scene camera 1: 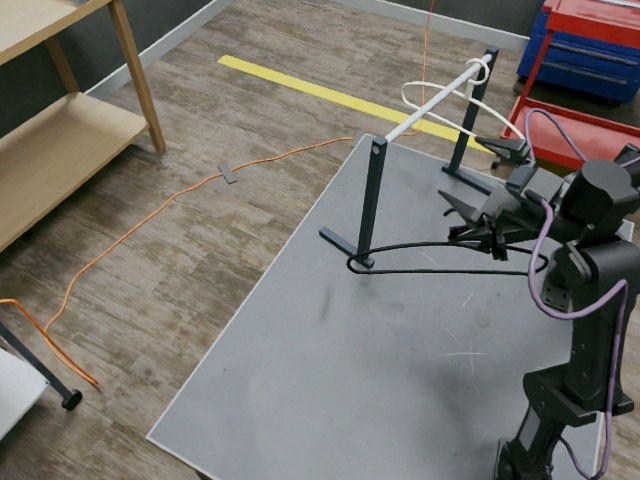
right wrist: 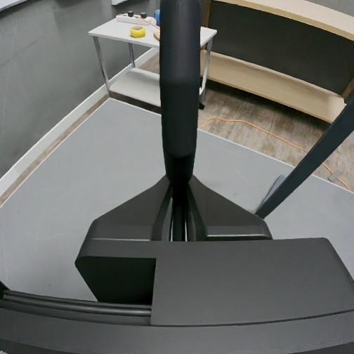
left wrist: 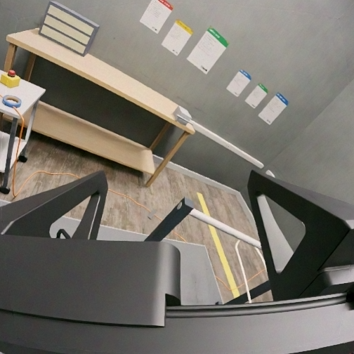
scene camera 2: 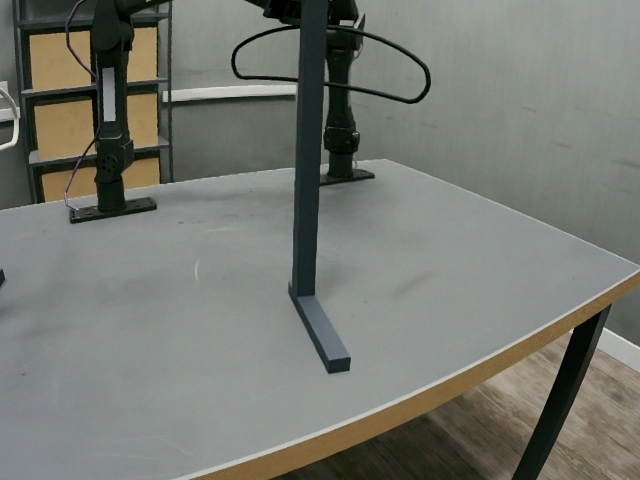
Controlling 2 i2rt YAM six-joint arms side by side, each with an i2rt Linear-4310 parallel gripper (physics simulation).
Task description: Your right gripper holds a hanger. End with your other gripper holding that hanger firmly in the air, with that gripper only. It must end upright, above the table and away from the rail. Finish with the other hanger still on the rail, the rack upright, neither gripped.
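Where they show: left gripper, between the fingertips: (scene camera 1: 456, 164); right gripper, between the fingertips: (scene camera 1: 448, 240) (scene camera 2: 327, 22); left arm's base, origin of its link: (scene camera 2: 339, 178); right arm's base, origin of its link: (scene camera 1: 559, 280) (scene camera 2: 112, 211).
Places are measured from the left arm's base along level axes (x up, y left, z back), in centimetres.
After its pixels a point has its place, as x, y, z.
The black hanger (scene camera 1: 444, 271) @(28.4, -28.3, -26.3) (scene camera 2: 428, 77) @(31.0, -21.5, -46.0) (right wrist: 180, 90) is upright in the air, its loop below its hook. My right gripper (scene camera 1: 454, 233) @(39.2, -27.6, -27.8) (right wrist: 178, 178) is shut on its neck. My left gripper (scene camera 1: 457, 165) @(62.4, -22.9, -30.8) (left wrist: 177, 177) is open and empty; in scene camera 1 its lower fingertip shows just above the black hook. A dark bit of hook shows through a finger's opening in the left wrist view. The white hanger (scene camera 1: 469, 88) @(36.1, -84.7, -33.9) (left wrist: 241, 260) hangs on the rail (scene camera 1: 423, 108) @(43.7, -60.9, -42.0) (left wrist: 225, 227); one end passes by my left gripper's upper finger, contact unclear. The rack (scene camera 1: 371, 201) @(26.8, -43.4, -47.4) (scene camera 2: 307, 155) @(21.1, -45.7, -48.9) is upright.
The rack's near post (left wrist: 172, 220) (right wrist: 310, 155) stands beside the black hanger. The grey table (scene camera 1: 310, 387) @(0.0, -4.2, -47.4) (scene camera 2: 465, 258) @(0.0, -11.9, -50.9) carries the rack and both arms. A red cart (scene camera 1: 589, 129) stands behind the table's right side. A wooden shelf (left wrist: 110, 75) stands by the wall.
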